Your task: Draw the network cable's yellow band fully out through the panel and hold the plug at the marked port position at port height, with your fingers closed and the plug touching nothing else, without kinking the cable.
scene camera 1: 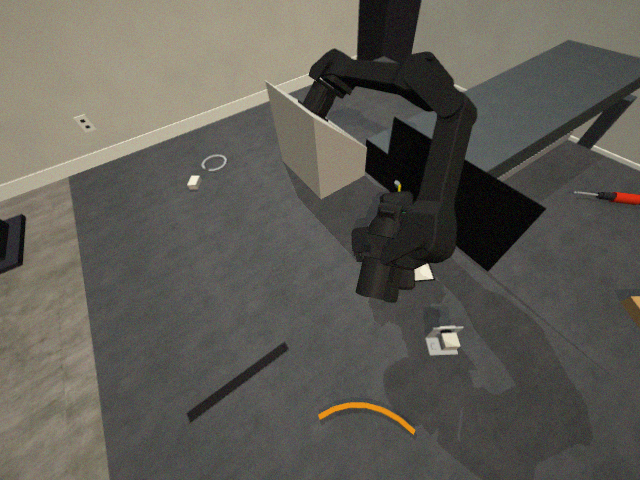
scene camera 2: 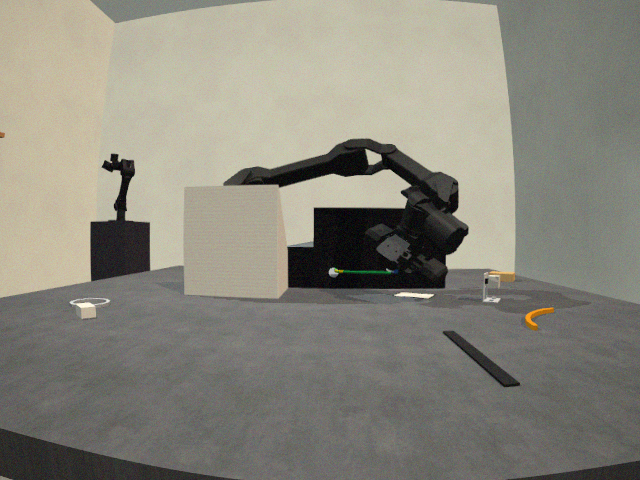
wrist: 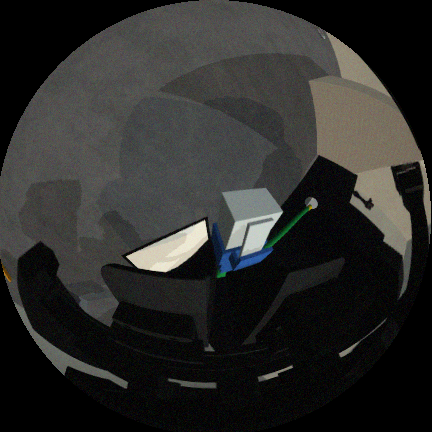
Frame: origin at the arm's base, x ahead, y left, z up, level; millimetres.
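Where they show: gripper, between the fingertips: [scene camera 2: 394, 283]; arm's base, origin of its link: [scene camera 1: 312, 111] [scene camera 2: 233, 216].
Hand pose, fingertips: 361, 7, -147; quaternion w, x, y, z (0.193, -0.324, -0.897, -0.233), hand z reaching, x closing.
Each offset is from my fingertips to the top centre of the thing, as dx, dy, dz. "spot": to the spot under its first point.
My gripper [scene camera 2: 402, 269] [wrist: 219, 239] is shut on the plug {-7, -44, +46} [wrist: 252, 225], by its blue rear part. The plug's pale body points away from the fingers, raised above the table; the arm hides it in scene camera 1. The green cable {spot: -66, +48, +22} [scene camera 2: 364, 271] [wrist: 290, 226] runs from the plug to the pale round port [scene camera 2: 332, 272] [wrist: 311, 202] in the black panel {-24, +108, +173} [scene camera 1: 504, 217] [scene camera 2: 351, 232], nearly straight, without a visible kink. The yellow band {spot: -127, +96, +18} [scene camera 1: 399, 187] [scene camera 2: 339, 270] shows at that hole; whether all of it is out is unclear. A white black-edged card {+46, +4, -26} [scene camera 1: 423, 272] [scene camera 2: 413, 295] [wrist: 175, 247] lies below and near the gripper.
A beige box [scene camera 1: 297, 144] [scene camera 2: 232, 242] stands left of the panel. A white bracket with a small block {+198, -78, +29} [scene camera 1: 450, 341] [scene camera 2: 491, 299] stands right of the card. A black strip {+53, -419, -24} [scene camera 1: 237, 382] [scene camera 2: 480, 358], an orange curved strip {+221, -269, -20} [scene camera 1: 361, 405] and a white cube {-508, -341, -9} [scene camera 1: 193, 182] lie farther off.
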